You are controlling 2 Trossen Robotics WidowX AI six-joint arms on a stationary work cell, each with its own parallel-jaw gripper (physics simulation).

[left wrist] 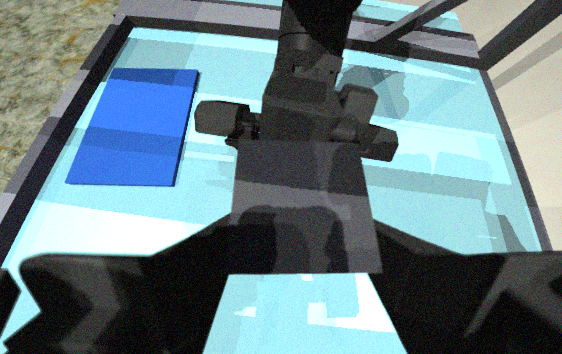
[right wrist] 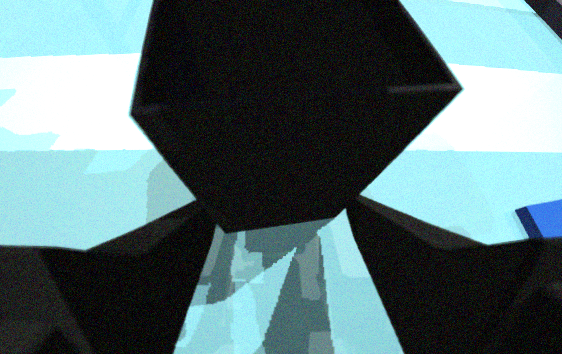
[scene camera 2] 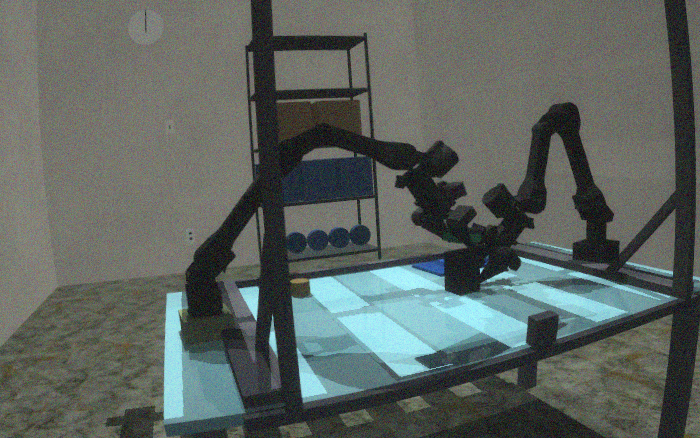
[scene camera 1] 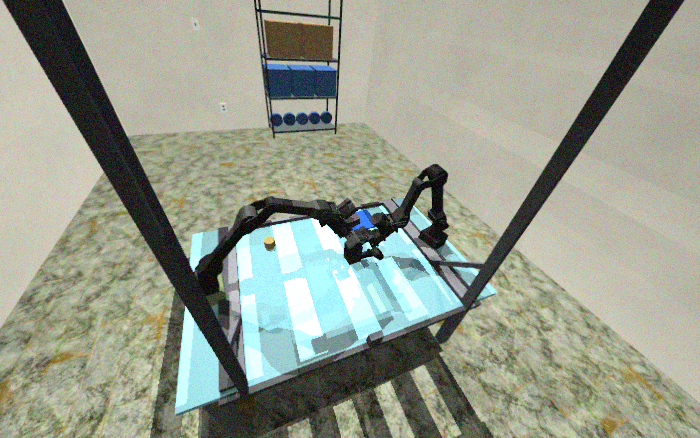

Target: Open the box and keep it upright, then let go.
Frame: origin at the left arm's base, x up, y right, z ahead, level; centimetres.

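Seen in the pictures: left gripper, between the fingertips: (left wrist: 294,215) (scene camera 2: 460,242); right gripper, between the fingertips: (right wrist: 282,203) (scene camera 2: 470,279) (scene camera 1: 356,253); left arm's base, origin of its link: (scene camera 2: 204,312) (scene camera 1: 208,288); right arm's base, origin of its link: (scene camera 2: 596,241) (scene camera 1: 434,233).
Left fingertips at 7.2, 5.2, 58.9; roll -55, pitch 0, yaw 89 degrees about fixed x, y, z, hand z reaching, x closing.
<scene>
Pixels of each thing's top centre, then the offset from my left fingertips to it, as dx, dy, dz.
- dark box, centre of its top: (right wrist: 285,5) (scene camera 2: 461,251) (scene camera 1: 353,244) -2.2, -0.1, +0.4
- flat blue panel, centre of its top: (left wrist: 138,118) (scene camera 2: 455,263) (scene camera 1: 356,221) -10.9, -22.6, +15.2
- small orange cylinder, centre of its top: (scene camera 2: 299,280) (scene camera 1: 269,240) -8.2, -23.2, -32.0
- dark block, centre of its top: (scene camera 2: 543,314) (scene camera 1: 376,334) -6.0, +37.6, -10.8
The dark box (scene camera 1: 354,251) (scene camera 2: 460,272) (left wrist: 300,175) (right wrist: 295,125) stands upright on the table right of centre in scene camera 2. Green parts show above it there, among the grippers. My left gripper (scene camera 2: 464,238) (left wrist: 294,215) has its fingers on both sides of a flat grey part of the box in the left wrist view. My right gripper (scene camera 2: 484,242) (right wrist: 282,203) has its fingers on both sides of a black part in the right wrist view. Both grippers are shut on the box at its top. The grippers and shade hide the lid's angle and how far it is open.
A flat blue panel (scene camera 1: 363,220) (scene camera 2: 429,266) (left wrist: 135,120) (right wrist: 550,217) lies behind the box. A small orange cylinder (scene camera 1: 268,243) (scene camera 2: 300,287) stands at the back left. A dark block (scene camera 1: 375,337) (scene camera 2: 542,329) sits at the front edge. Dark frame posts rise at the table's sides.
</scene>
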